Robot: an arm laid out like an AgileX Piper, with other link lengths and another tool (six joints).
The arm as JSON. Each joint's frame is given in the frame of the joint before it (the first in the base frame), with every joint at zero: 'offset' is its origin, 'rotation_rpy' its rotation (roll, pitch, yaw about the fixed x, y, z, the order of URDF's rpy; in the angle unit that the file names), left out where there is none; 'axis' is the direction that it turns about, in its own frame. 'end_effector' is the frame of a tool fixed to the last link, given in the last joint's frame.
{
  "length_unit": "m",
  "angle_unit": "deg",
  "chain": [
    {
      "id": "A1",
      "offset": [
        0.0,
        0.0,
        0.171
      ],
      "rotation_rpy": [
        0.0,
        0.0,
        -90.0
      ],
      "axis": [
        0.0,
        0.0,
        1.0
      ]
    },
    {
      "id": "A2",
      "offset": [
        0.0,
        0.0,
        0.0
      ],
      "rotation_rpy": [
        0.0,
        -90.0,
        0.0
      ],
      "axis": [
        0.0,
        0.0,
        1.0
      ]
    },
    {
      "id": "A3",
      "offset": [
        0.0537,
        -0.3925,
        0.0
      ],
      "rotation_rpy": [
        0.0,
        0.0,
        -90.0
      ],
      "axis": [
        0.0,
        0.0,
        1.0
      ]
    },
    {
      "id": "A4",
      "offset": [
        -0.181,
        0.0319,
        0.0
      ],
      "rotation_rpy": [
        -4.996,
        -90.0,
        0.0
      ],
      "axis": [
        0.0,
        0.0,
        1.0
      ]
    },
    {
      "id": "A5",
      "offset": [
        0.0,
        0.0,
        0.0
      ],
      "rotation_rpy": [
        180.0,
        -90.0,
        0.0
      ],
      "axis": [
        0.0,
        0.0,
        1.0
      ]
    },
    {
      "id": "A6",
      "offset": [
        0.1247,
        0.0,
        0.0
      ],
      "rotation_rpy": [
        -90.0,
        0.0,
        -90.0
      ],
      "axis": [
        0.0,
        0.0,
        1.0
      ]
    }
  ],
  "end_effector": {
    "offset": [
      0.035,
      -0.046,
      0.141
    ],
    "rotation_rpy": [
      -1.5,
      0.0,
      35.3
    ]
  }
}
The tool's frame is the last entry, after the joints.
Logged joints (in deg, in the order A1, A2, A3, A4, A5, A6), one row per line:
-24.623 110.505 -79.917 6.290 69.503 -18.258
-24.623 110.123 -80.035 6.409 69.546 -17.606
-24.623 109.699 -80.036 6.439 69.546 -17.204
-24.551 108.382 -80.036 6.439 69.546 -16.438
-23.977 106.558 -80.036 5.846 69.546 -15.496
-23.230 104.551 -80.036 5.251 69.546 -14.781
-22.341 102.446 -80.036 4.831 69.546 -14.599
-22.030 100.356 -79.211 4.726 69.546 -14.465
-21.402 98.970 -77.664 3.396 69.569 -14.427
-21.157 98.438 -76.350 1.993 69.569 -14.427
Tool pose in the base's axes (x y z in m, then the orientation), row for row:
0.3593 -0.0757 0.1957 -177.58 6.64 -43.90
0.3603 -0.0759 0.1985 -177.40 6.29 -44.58
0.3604 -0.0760 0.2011 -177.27 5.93 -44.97
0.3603 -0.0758 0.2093 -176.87 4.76 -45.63
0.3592 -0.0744 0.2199 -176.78 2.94 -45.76
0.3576 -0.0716 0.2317 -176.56 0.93 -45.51
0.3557 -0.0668 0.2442 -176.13 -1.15 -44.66
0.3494 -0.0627 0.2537 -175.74 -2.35 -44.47
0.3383 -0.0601 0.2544 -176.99 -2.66 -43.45
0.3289 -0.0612 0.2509 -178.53 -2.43 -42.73
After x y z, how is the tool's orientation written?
As angles about the fixed x, y, z axes (roll, pitch, yaw), in degrees.
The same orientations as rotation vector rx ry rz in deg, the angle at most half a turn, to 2 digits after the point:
-162.32 65.65 8.04
-161.89 66.60 7.39
-161.69 67.16 6.78
-161.42 68.12 4.86
-161.99 68.50 2.24
-162.72 68.30 -0.73
-163.58 67.12 -3.91
-163.75 66.80 -5.85
-165.49 65.82 -5.57
-167.15 65.33 -4.38

